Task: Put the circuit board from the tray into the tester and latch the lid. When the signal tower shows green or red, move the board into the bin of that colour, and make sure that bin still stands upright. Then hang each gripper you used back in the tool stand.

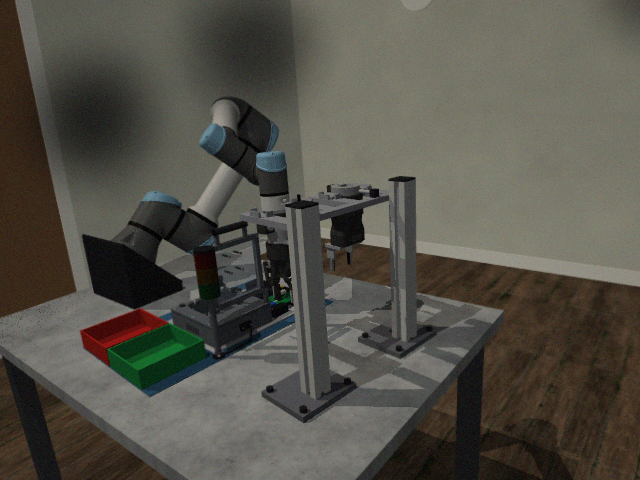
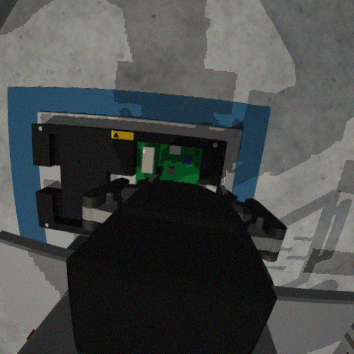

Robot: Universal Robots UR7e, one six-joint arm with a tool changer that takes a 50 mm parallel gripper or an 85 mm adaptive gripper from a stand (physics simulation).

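Places are measured from the arm's base along level axes (x ahead, y left, z up), in centimetres.
Pixels of known places: arm's base, origin of its link: (image 1: 130, 257).
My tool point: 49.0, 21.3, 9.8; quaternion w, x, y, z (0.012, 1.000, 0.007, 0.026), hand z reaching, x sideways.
Observation:
Ahead of a thing's pixels: the offset from my tool point to its top centre, as dx, dy, dz. "*": to the spot under its first point. Level surfaces: height alone.
The green circuit board @(-1.4, -1.4, -17.9) (image 2: 182, 172) lies in the black tray @(* -11.5, +0.1, -18.9) (image 2: 82, 165); its lower part is hidden behind the gripper. My adaptive gripper (image 1: 283, 293) (image 2: 186, 187) points down at the board, with a finger at each side. Its fingers stand wide and look shut on the board, though the tips are mostly hidden. The tester @(* +5.9, -23.9, -14.7) (image 1: 222, 322) has its lid @(* +5.6, -12.2, -3.5) (image 1: 256, 263) raised. The signal tower @(* +11.2, -29.2, +0.3) (image 1: 206, 273) shows no bright lamp. The red bin @(* -12.3, -46.8, -16.1) (image 1: 95, 341) and green bin @(+0.8, -38.4, -16.0) (image 1: 170, 364) stand upright. The other gripper (image 1: 340, 258) hangs in the tool stand (image 1: 312, 310).
The stand's second post @(* +38.9, +1.8, +0.2) (image 1: 403, 258) rises at the right, and its crossbar passes close beside the arm. The tester and signal tower stand between the board tray and the bins. A blue mat @(dz -20.5) (image 1: 175, 382) (image 2: 75, 100) lies beneath them. The arm's black base (image 1: 129, 273) is at the left.

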